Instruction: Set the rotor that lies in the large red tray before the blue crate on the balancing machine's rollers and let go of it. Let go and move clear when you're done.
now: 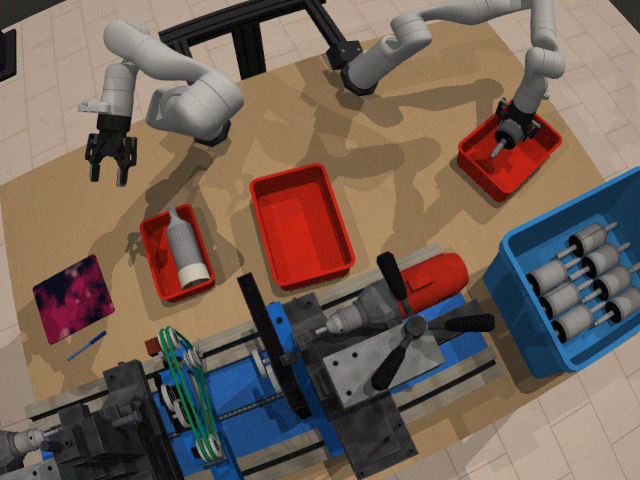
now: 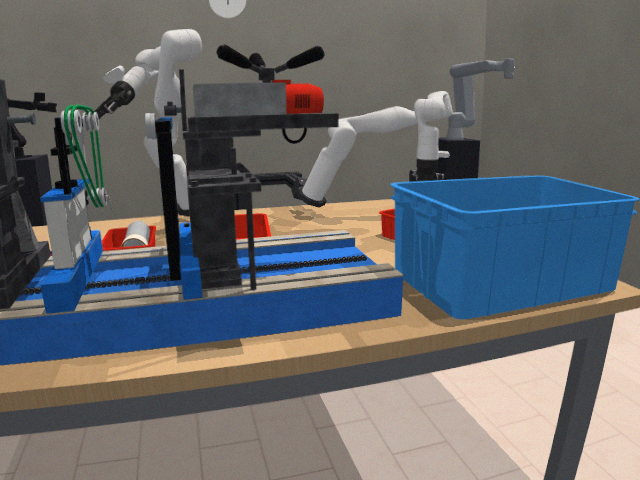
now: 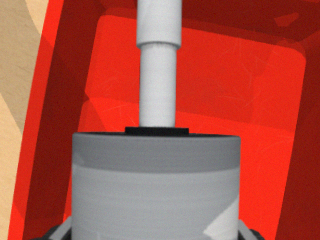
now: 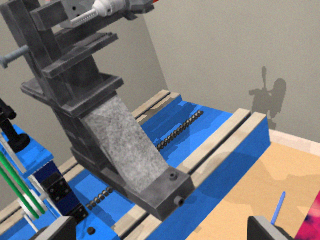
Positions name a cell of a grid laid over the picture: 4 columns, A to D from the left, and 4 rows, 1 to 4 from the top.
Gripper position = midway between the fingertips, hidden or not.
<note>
In view: the left gripper (image 1: D2), the right gripper (image 1: A2), a blue crate (image 2: D3), a small red tray (image 1: B3) and a patterned mat (image 1: A3).
The blue crate also shows in image 1 (image 1: D3). The right gripper is seen too in image 2 (image 2: A1). Image 3 misses the blue crate: it is out of frame. Image 4 does not show the blue crate: it is out of frame.
</note>
